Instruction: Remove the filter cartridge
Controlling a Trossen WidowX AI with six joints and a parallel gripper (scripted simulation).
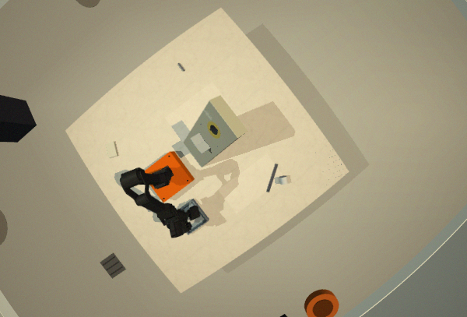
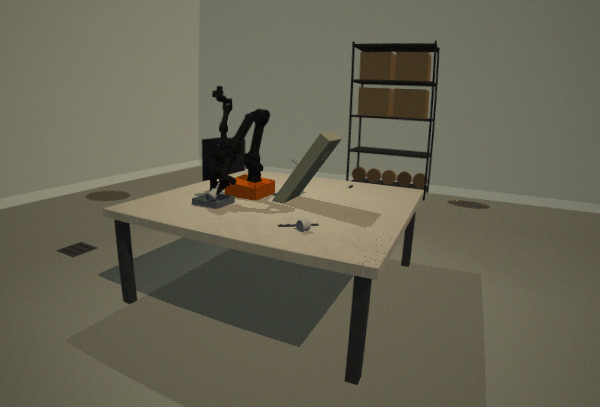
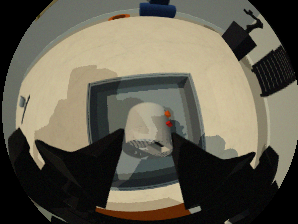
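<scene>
Right now my gripper tip is right at the white filter cartridge. Also, from my gripper tip: grey tray: 40 mm below; then small pale block: 210 mm behind, 600 mm to the left, 40 mm below.
</scene>
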